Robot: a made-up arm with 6 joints.
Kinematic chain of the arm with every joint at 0, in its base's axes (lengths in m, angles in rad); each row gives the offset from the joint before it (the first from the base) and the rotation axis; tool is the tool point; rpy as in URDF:
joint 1: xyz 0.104 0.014 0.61 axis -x
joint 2: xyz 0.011 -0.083 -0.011 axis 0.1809 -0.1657 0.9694
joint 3: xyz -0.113 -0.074 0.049 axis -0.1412 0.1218 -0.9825
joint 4: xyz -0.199 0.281 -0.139 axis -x
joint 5: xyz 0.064 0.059 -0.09 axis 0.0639 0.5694 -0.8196
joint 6: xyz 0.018 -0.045 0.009 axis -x
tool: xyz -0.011 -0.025 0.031 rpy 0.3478 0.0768 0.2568
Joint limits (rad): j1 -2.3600..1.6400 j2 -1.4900..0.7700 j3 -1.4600..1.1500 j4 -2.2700..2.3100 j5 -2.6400..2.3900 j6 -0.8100..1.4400
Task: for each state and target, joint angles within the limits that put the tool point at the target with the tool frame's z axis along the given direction. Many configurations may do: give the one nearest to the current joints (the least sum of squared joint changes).
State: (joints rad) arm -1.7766 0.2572 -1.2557 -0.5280 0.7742 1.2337
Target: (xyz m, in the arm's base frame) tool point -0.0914 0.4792 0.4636 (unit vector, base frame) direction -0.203 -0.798 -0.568
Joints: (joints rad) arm -2.3228 0.7700 -1.4555 -0.0035 0.6348 0.5278
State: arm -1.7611 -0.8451 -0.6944 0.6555 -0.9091 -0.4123
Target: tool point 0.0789 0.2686 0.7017 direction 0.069 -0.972 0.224
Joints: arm -0.9989 -0.9930 -0.2097 0.1981 -0.7414 -0.4563
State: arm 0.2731 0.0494 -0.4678 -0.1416 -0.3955 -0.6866
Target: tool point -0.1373 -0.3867 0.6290 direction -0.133 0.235 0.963
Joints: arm 0.5925 0.7700 -1.1391 0.4337 -0.3635 0.0073
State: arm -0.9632 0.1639 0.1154 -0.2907 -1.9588 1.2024
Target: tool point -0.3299 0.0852 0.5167 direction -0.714 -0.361 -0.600
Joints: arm -0.7971 0.0987 -0.7275 -0.6033 -1.7365 1.2591
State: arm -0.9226 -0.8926 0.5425 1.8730 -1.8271 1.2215
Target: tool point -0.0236 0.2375 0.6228 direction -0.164 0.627 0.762
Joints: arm -0.6818 -0.5405 -0.0380 1.9400 -2.0579 0.2699
